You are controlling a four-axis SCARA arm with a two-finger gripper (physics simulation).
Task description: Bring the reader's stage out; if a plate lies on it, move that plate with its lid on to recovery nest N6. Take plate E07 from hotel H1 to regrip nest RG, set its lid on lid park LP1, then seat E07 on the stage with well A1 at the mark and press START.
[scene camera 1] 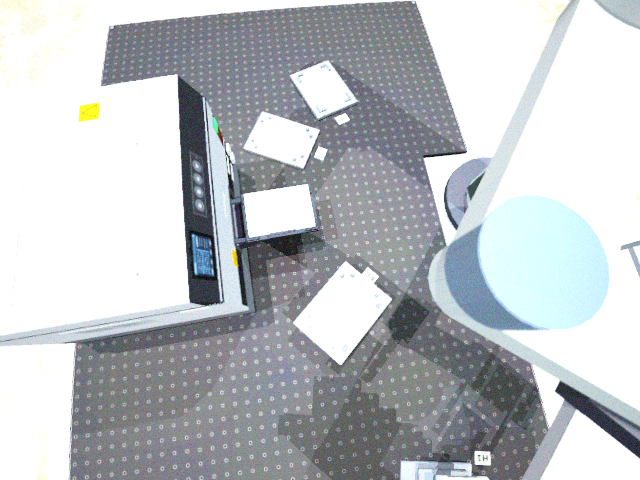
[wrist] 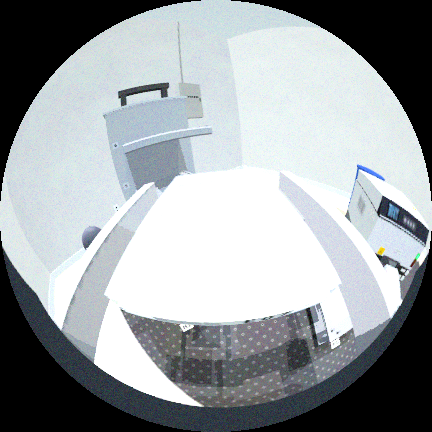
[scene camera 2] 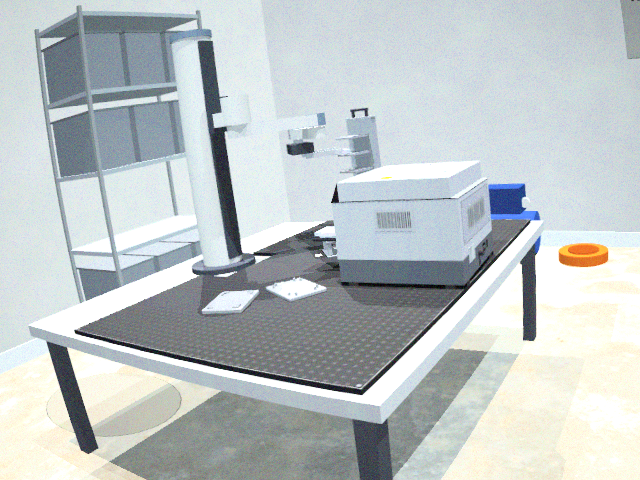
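Observation:
My gripper is shut on a white plate, whose label I cannot read; the arm covers it in scene camera 1. It is raised beside the grey plate hotel, which stands ahead and left of the plate in the wrist view. The hotel's H1 label shows at the bottom. The reader's stage is out, with a flat white top; I cannot tell whether that is a plate. The white regrip nest lies below it, with pegs at its corners. The reader has a green button.
Two more white nests or parks lie above the stage, one with pegs and one with corner marks; their labels are unreadable. The arm column stands by the perforated board. Blue equipment is behind the reader, and a storage rack stands left.

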